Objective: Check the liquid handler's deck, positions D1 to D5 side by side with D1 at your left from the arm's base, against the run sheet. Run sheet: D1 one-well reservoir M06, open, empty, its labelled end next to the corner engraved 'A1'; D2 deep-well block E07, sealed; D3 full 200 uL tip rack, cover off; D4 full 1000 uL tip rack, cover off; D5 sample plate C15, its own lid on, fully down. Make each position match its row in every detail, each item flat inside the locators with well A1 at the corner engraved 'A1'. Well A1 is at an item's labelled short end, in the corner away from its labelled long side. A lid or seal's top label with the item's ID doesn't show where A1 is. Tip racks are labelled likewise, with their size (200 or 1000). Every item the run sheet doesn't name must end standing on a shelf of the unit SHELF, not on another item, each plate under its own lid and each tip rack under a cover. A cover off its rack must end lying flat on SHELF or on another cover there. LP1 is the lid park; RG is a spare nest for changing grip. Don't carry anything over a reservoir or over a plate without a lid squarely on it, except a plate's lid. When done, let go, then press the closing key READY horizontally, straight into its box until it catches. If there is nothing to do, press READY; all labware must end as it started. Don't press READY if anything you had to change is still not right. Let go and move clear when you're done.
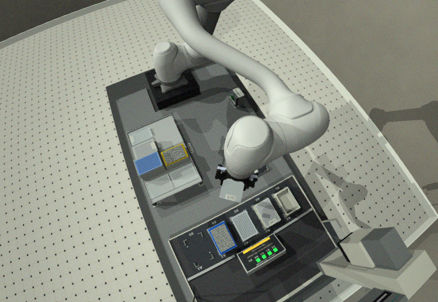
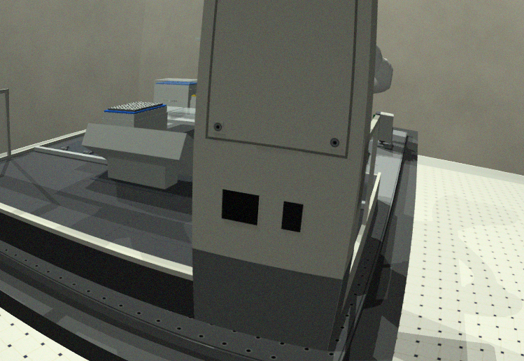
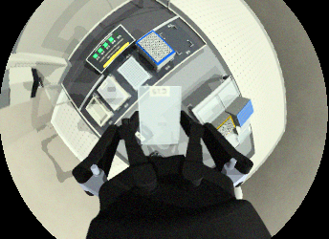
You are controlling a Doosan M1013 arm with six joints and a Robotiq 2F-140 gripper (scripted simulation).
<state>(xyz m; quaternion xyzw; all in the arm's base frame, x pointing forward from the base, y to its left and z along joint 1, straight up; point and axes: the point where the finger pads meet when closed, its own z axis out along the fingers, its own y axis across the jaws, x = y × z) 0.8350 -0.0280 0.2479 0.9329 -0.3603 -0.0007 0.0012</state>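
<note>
My hand is 20 mm above the flat lid. Round my hand: sealed deep-well block 170 mm ahead, 120 mm to the left, 240 mm below; white well plate 160 mm ahead, 10 mm to the right, 260 mm below; blue-rimmed tip rack 170 mm ahead, 130 mm to the right, 200 mm below.
</note>
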